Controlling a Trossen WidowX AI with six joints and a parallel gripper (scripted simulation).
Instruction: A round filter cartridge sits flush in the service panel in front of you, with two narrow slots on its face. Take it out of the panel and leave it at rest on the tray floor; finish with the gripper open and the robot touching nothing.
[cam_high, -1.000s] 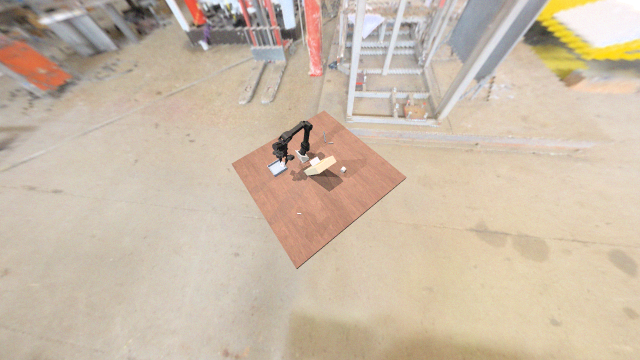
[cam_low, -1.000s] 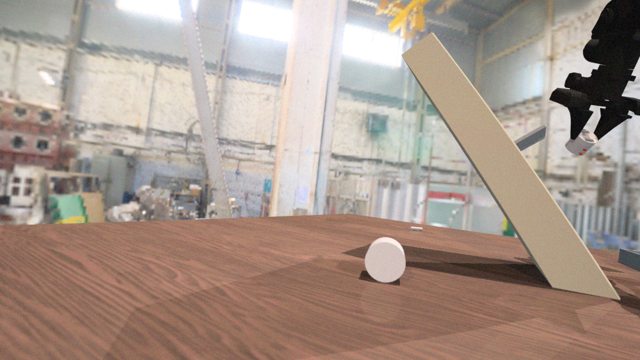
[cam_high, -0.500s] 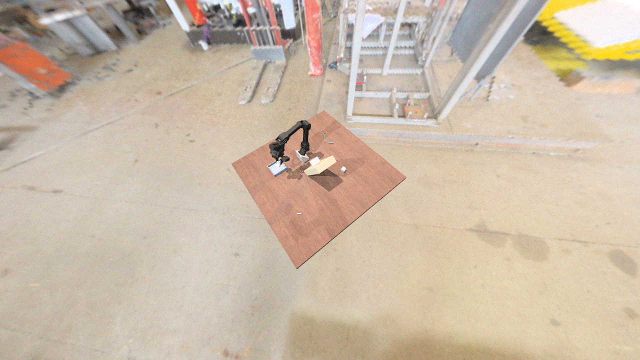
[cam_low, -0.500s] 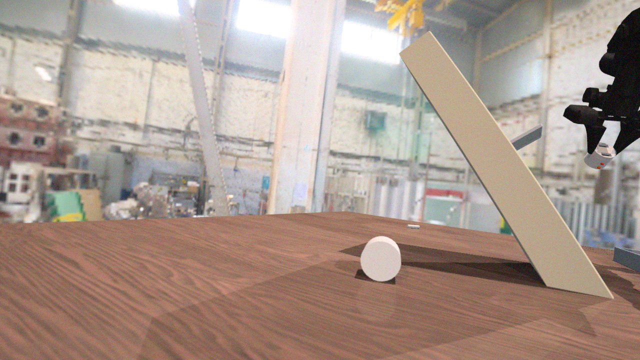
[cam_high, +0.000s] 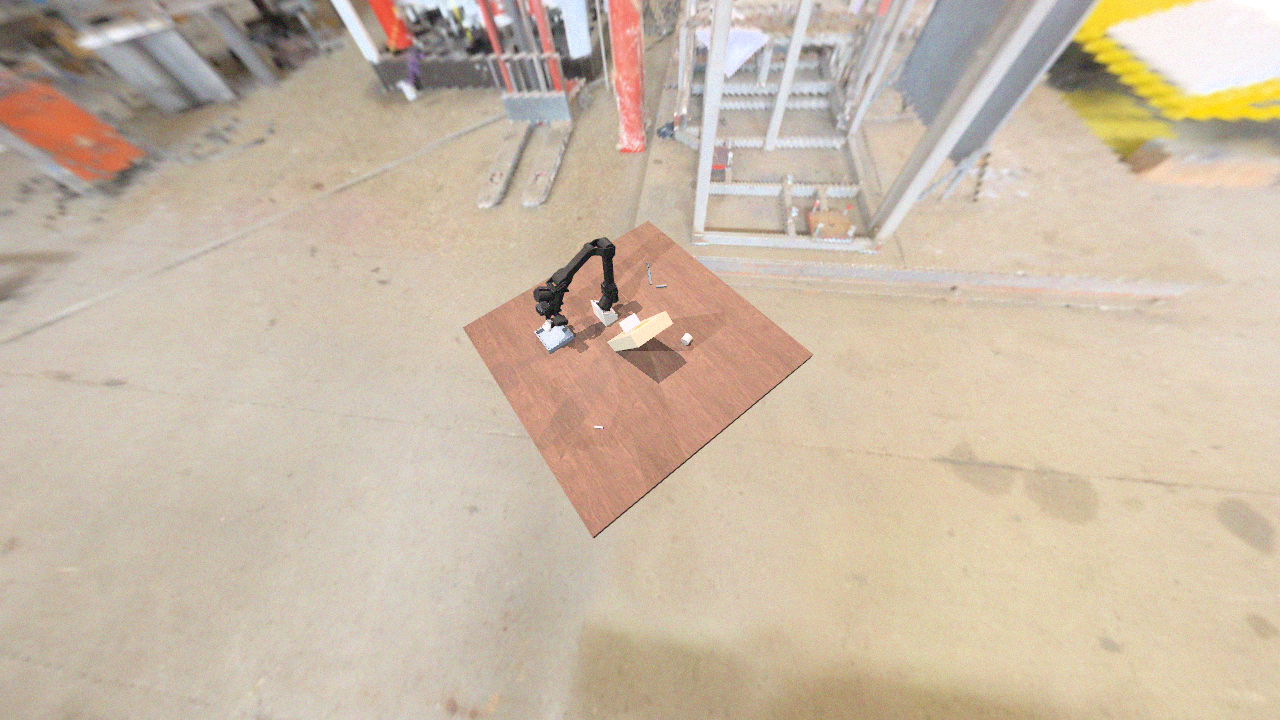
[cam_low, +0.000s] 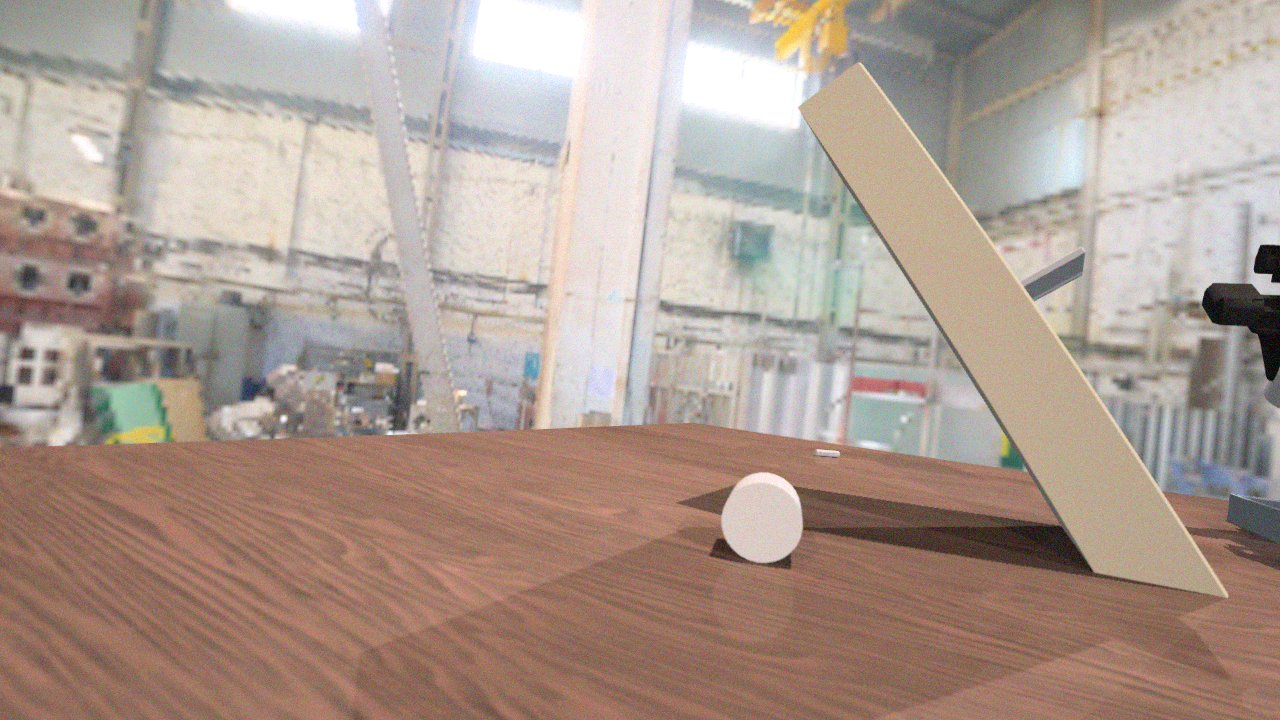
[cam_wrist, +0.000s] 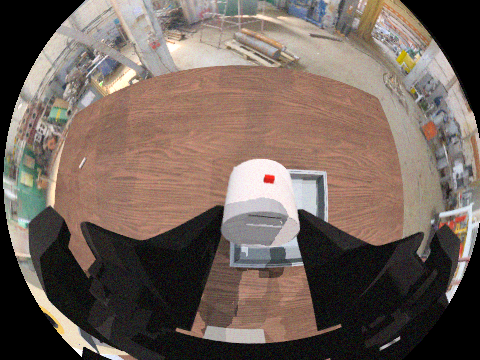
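Right now the grey tray is 160 mm below my gripper tip, 50 mm behind it and 10 mm to the left of it. From my gripper tip the other things lie so: small white bit: 520 mm ahead, 160 mm below, 80 mm to the right.
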